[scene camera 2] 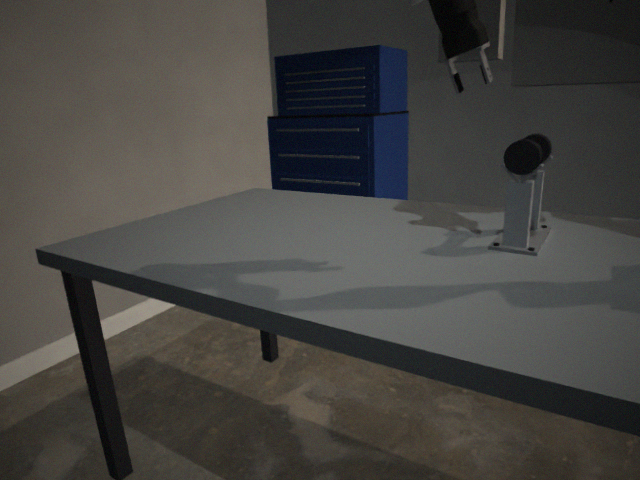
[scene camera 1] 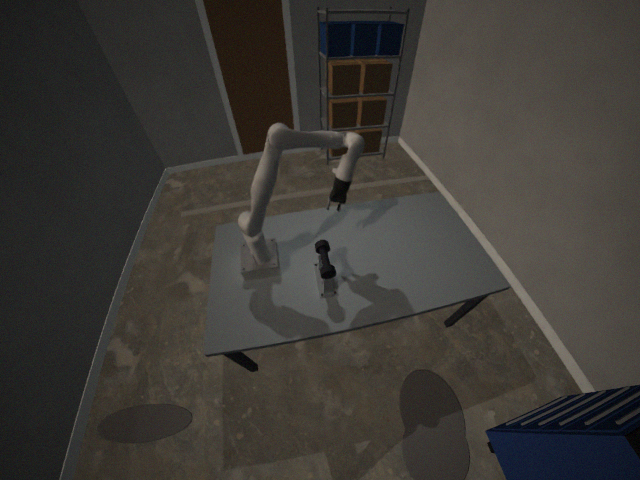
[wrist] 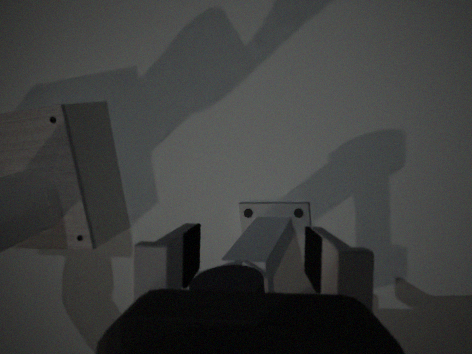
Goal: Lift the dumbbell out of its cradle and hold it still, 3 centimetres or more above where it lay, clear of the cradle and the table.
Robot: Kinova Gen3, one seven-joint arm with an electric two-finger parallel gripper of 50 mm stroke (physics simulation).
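Frame: origin at the arm's base, x up, y right, z ahead, level; metres.
Where they show: gripper, between the fingertips: (scene camera 2: 474, 87) (scene camera 1: 332, 209) (wrist: 252, 247); arm's base, origin of its link: (scene camera 1: 262, 257) (wrist: 36, 200).
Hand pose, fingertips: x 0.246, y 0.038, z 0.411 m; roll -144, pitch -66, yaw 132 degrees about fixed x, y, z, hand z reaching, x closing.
Each offset is from my fingertips to the top centre of the thing. "pt": to the spot under its first point. Level surfaces: height alone.
A black dumbbell {dx -0.106, dy +0.172, dz -0.114 m} (scene camera 1: 324, 259) (scene camera 2: 523, 156) lies level on top of a pale two-post cradle {dx -0.154, dy +0.172, dz -0.114 m} (scene camera 1: 327, 288) (scene camera 2: 516, 214) that stands on the table {dx -0.342 m} (scene camera 1: 403, 248) (scene camera 2: 289, 227). In the wrist view, part of a dumbbell head {pt dx -0.147, dy +0.080, dz -0.096 m} (wrist: 227, 278) shows at the bottom, in front of a cradle post {dx -0.191, dy +0.097, dz -0.098 m} (wrist: 262, 239); the rest is hidden by the gripper body. My gripper (scene camera 1: 333, 207) (scene camera 2: 474, 86) (wrist: 252, 247) is open with nothing between its fingers. It hangs above the dumbbell's height, apart from it, toward the table's far side in scene camera 1.
The arm's base plate (scene camera 1: 260, 257) (wrist: 95, 175) is on the table, left of the cradle in scene camera 1. A blue drawer cabinet (scene camera 1: 563, 449) (scene camera 2: 323, 149) and a shelf rack (scene camera 1: 327, 111) with boxes stand away from the table.
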